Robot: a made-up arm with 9 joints.
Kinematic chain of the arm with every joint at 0, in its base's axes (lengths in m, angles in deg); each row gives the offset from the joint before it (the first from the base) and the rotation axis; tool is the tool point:
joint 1: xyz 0 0 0.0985 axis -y
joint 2: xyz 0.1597 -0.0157 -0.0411 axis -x
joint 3: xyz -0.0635 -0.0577 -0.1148 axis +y
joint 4: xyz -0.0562 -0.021 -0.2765 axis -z
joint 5: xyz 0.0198 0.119 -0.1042 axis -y
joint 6: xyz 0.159 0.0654 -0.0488 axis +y
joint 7: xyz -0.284 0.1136 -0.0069 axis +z
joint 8: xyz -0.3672 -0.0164 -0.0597 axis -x
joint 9: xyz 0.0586 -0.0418 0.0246 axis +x
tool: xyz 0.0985 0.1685 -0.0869
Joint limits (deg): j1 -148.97..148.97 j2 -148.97..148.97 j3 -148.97..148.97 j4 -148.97..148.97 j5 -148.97..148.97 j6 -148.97..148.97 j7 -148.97..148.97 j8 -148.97..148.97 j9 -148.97..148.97
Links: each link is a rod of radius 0.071 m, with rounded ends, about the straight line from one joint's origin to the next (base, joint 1, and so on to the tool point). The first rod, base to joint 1, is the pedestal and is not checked.
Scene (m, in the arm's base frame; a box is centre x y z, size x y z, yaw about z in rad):
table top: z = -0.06
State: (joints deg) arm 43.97 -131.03 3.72 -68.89 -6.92 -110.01 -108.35 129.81 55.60
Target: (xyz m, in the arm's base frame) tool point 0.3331 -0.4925 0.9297
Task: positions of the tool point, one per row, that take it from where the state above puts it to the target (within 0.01 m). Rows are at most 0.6 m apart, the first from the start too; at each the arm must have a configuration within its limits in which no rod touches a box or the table.
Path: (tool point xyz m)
1: -0.8756 0.2830 0.3932
2: -0.9124 0.4301 0.3161
3: -0.8889 0.5919 0.2637
4: -0.8111 0.7423 0.2471
5: -0.6942 0.8600 0.2660
6: -0.5587 0.9321 0.3106
7: -0.0328 1.1278 0.3763
8: 0.4930 0.9749 0.5588
9: 0.7692 0.5214 0.8101
10: 0.6826 -0.0409 0.9785
11: 0.3331 -0.4925 0.9297

